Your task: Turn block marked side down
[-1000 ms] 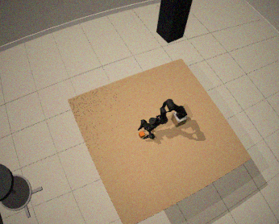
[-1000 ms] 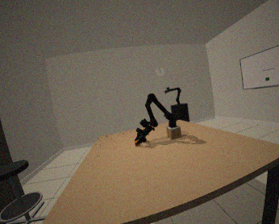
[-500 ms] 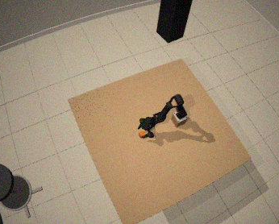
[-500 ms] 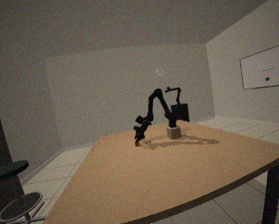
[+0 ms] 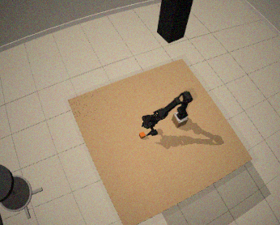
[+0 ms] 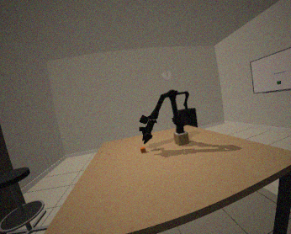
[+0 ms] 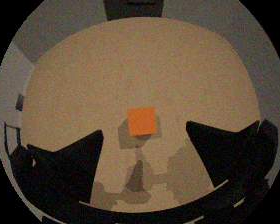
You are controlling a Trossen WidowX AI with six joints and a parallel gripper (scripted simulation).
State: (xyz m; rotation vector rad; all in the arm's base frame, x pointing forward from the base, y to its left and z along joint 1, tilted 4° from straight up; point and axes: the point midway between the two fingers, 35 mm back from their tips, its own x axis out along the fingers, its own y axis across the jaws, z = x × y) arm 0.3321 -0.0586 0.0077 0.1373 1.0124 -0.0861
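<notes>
My gripper tip is now 70 mm above the orange block and 10 mm short of it.
</notes>
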